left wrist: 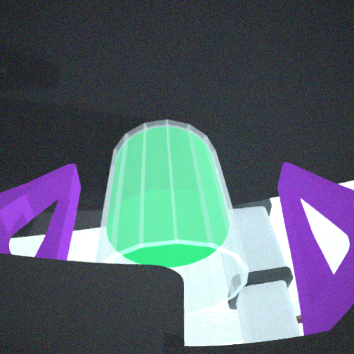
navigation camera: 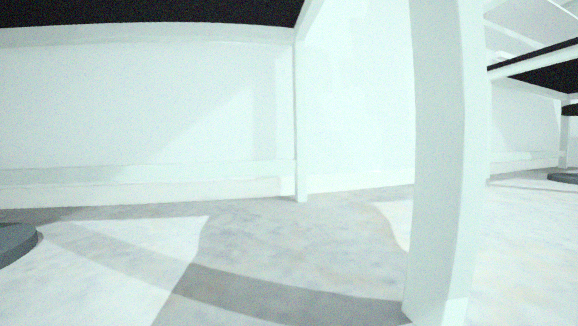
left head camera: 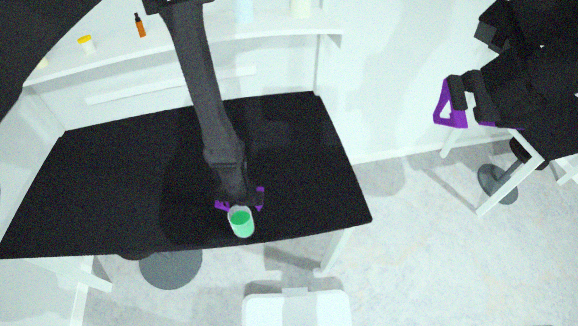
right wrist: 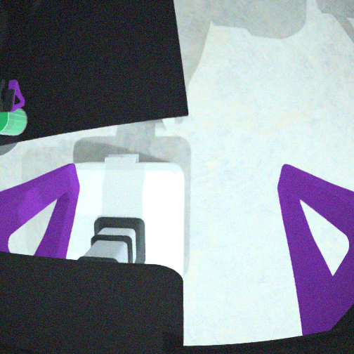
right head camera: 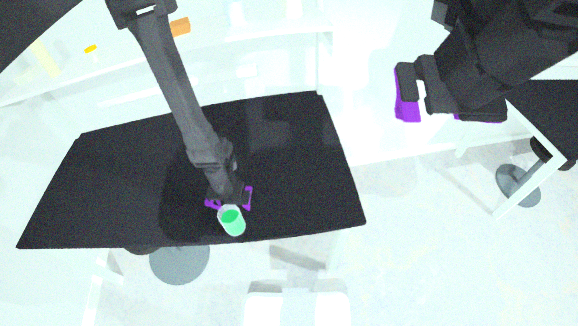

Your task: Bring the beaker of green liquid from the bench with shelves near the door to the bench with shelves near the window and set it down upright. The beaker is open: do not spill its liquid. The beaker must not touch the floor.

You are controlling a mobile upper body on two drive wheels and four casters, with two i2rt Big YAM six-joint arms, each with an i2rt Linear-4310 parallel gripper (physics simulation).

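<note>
The open beaker of green liquid stands upright near the front edge of the black bench top. My left gripper is open at the beaker's back side. In the left wrist view the beaker shows between the spread fingers, with a gap on each side. Its rim is partly hidden by the gripper body there. My right gripper is open and empty, off to the right of this bench.
A shelf with small bottles runs behind the bench. A round stool base lies below its front edge. Another black bench stands at the right. A white bench leg stands close in the navigation view.
</note>
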